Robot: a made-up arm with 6 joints.
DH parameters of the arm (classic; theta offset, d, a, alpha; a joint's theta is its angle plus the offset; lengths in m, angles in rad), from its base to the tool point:
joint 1: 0 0.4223 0.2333 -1.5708
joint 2: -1.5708 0 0.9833 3.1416
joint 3: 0 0 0.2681 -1.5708
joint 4: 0 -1.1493 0 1.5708
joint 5: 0 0 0 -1.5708
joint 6: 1.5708 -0.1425 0 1.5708
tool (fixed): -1.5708 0 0 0
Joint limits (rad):
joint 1: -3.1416..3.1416
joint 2: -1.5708..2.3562
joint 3: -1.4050..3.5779
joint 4: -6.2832..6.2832
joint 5: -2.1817..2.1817
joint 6: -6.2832..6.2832
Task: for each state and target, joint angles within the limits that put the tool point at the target. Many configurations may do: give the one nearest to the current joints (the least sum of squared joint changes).
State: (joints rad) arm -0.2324 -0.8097 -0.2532 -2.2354 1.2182 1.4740
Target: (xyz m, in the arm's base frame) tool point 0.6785 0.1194 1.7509
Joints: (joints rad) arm 0.3157 -0.6899 -0.3497 -2.3132 1.1825 1.4740
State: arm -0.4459 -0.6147 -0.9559 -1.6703 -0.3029 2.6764
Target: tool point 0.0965 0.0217 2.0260
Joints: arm -0.3685 -1.0426 -0.2457 -1.6974 -0.3996 2.6764
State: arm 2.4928 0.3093 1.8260 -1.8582 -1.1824 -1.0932
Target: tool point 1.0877 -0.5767 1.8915
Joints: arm 2.7537 -0.3484 2.0901 -1.9014 -1.1405 -1.0932
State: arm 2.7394 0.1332 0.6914 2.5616 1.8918 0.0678
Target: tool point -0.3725 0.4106 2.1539
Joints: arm 2.2105 -0.4141 0.3073 2.7059 2.0365 0.0678
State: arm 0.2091 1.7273 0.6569 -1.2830 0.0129 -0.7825
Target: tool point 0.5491 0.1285 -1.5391
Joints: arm 0.2295 2.3542 0.2976 -1.2830 -0.0015 -0.7825
